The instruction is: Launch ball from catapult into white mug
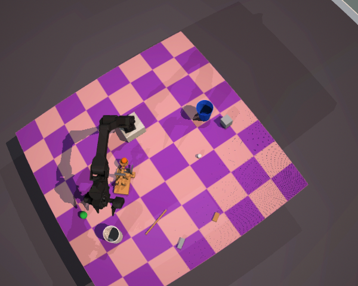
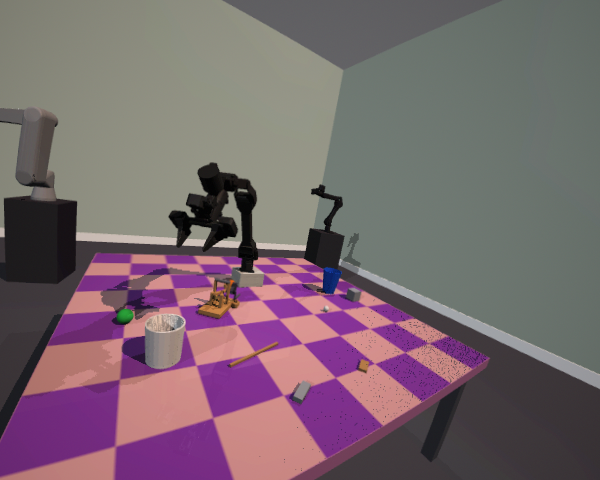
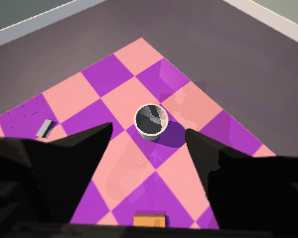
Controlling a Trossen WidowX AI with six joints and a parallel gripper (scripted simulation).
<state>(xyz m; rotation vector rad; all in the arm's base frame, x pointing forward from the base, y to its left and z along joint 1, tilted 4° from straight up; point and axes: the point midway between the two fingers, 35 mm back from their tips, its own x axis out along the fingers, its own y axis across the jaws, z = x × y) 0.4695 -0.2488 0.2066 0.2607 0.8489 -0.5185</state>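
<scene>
The orange ball is 300 mm behind my gripper tip, 170 mm to the left of it and 210 mm below it. Also, from my gripper tip: green ball: 110 mm behind, 160 mm to the right, 250 mm below; then white mug: 60 mm ahead, 40 mm to the right, 240 mm below; then wooden stick: 70 mm ahead, 200 mm to the left, 270 mm below.
</scene>
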